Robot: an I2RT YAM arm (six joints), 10 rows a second.
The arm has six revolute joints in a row. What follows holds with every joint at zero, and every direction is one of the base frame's. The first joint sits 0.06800 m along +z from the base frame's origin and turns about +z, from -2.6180 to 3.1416 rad. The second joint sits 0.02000 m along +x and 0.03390 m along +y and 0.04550 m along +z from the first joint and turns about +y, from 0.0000 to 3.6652 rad. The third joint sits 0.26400 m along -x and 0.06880 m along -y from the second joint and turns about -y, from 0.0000 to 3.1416 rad. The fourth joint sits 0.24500 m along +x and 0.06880 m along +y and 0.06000 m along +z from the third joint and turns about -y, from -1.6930 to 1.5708 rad. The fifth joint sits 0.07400 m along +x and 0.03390 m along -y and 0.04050 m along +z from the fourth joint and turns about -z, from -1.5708 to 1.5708 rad. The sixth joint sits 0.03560 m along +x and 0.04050 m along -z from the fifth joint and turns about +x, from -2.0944 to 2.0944 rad. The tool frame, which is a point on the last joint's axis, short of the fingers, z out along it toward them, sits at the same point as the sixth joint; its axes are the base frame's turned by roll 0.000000, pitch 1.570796 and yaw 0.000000 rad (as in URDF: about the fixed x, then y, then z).
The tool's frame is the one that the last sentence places.
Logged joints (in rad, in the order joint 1, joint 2, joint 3, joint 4, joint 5, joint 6), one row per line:
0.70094 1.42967 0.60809 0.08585 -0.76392 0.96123
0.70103 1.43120 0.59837 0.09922 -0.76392 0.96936
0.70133 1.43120 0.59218 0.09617 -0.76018 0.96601
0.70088 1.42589 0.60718 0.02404 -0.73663 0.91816
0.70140 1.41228 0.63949 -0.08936 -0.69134 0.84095
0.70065 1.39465 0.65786 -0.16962 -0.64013 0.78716
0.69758 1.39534 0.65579 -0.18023 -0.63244 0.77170
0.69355 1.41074 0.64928 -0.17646 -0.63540 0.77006
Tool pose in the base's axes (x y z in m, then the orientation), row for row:
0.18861 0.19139 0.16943 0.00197 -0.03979 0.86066 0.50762
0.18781 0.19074 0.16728 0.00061 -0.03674 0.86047 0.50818
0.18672 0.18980 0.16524 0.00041 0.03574 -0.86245 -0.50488
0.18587 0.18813 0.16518 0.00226 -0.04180 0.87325 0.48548
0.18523 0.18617 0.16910 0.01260 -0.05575 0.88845 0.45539
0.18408 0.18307 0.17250 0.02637 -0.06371 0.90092 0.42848
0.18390 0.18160 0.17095 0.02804 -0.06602 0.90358 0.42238
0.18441 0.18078 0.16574 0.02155 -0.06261 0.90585 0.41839
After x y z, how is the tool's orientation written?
As a quaternion, w x y z.
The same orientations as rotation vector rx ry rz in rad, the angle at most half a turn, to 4 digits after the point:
-0.1248 2.7005 1.5927
-0.1154 2.7022 1.5959
0.1123 -2.7088 -1.5857
-0.1311 2.7394 1.5230
-0.1738 2.7690 1.4193
-0.1969 2.7838 1.3240
-0.2038 2.7891 1.3038
-0.1940 2.8074 1.2967

